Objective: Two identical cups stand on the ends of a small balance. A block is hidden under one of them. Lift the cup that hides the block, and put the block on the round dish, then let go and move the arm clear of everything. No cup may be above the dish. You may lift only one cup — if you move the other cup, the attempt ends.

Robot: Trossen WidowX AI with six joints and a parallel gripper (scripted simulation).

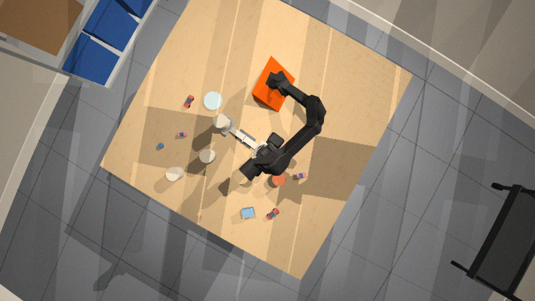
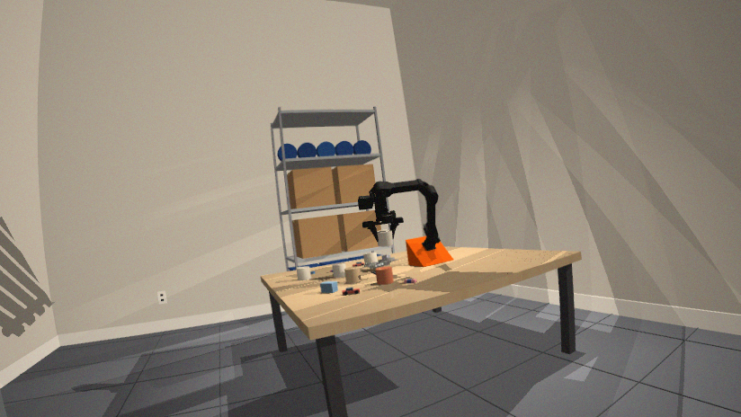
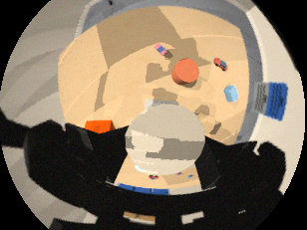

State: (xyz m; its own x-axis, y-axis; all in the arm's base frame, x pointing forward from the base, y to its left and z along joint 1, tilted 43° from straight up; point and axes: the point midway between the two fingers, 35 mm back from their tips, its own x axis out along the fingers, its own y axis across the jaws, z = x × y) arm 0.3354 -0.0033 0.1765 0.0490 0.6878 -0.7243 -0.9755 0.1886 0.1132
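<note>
Now: gripper tip 80 mm above the small grey block and 10 mm to the left of it. Round my gripper tip: round pale blue dish (380 mm to the right, 170 mm below, 140 mm behind); terracotta cup (130 mm below, 120 mm to the left, 80 mm ahead); blue cube (320 mm ahead, 150 mm below, 40 mm to the left).
</note>
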